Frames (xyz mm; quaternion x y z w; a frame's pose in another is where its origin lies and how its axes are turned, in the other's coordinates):
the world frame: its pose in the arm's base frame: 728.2 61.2 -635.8 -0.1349 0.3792 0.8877 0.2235
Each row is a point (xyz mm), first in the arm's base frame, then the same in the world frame.
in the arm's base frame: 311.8 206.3 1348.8
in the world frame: -409.4 1335.4 1477.2
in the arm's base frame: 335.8 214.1 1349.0
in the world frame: -427.9 1318.8 1481.4
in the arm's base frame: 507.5 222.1 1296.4
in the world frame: -552.3 1196.0 1439.7
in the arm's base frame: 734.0 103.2 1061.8
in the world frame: -687.0 1011.9 1178.0
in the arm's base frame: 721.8 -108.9 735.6
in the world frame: -605.5 948.0 802.7
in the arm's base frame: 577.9 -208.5 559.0
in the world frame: -438.3 972.6 620.4
